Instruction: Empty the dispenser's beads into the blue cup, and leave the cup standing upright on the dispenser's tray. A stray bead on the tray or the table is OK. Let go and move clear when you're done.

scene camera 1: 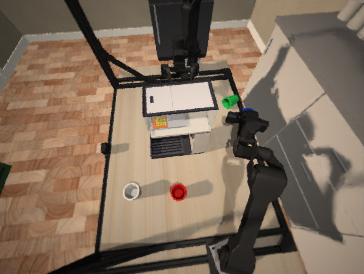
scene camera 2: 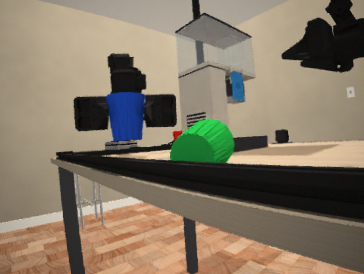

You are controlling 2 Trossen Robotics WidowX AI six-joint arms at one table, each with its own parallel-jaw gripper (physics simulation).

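Pixels of known places: left gripper, fingertip midpoint: (scene camera 2: pixel 291 60); right gripper, fingertip midpoint: (scene camera 1: pixel 247 110) (scene camera 2: pixel 125 111); left arm's base, origin of the base link: (scene camera 1: pixel 192 62); right arm's base, origin of the base link: (scene camera 1: pixel 228 257) (scene camera 2: pixel 120 141).
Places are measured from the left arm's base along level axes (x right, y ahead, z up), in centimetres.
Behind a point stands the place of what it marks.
Observation:
The blue cup (scene camera 1: pixel 247 109) {x -31.0, y 36.9, z 5.0 cm} (scene camera 2: pixel 126 117) {x -31.8, y 36.7, z 1.5 cm} is upright and raised a little above the table near its edge. My right gripper (scene camera 1: pixel 246 118) (scene camera 2: pixel 126 111) {x -32.2, y 35.0, z 2.2 cm} is shut on it, one finger on each side. The dispenser (scene camera 1: pixel 192 97) {x -4.6, y 54.6, z 29.4 cm} (scene camera 2: pixel 202 95) {x -10.3, y 49.1, z 8.3 cm} has a clear hopper on top and a blue panel (scene camera 2: pixel 237 86) {x 0.9, y 48.7, z 11.2 cm} on its front. Its dark ribbed tray (scene camera 1: pixel 170 146) {x 4.4, y 57.1, z -5.4 cm} (scene camera 2: pixel 254 142) {x 7.7, y 50.8, z -4.7 cm} has no cup on it. My left gripper (scene camera 1: pixel 180 73) is open behind the dispenser in scene camera 1; part of it shows at the upper right of scene camera 2. The cup's inside is hidden.
A green cup (scene camera 1: pixel 230 102) {x -24.5, y 28.4, z -1.1 cm} (scene camera 2: pixel 202 142) {x -27.5, y 21.2, z -2.9 cm} lies on its side between the dispenser and the table edge. A white cup (scene camera 1: pixel 131 191) {x 17.4, y 80.8, z -4.6 cm} and a red cup (scene camera 1: pixel 178 192) {x -2.9, y 78.2, z -5.4 cm} stand in the lower part of scene camera 1. A small black block (scene camera 1: pixel 105 148) {x 34.1, y 64.0, z -1.2 cm} (scene camera 2: pixel 282 135) {x 34.3, y 62.1, z -3.4 cm} is at the far side edge.

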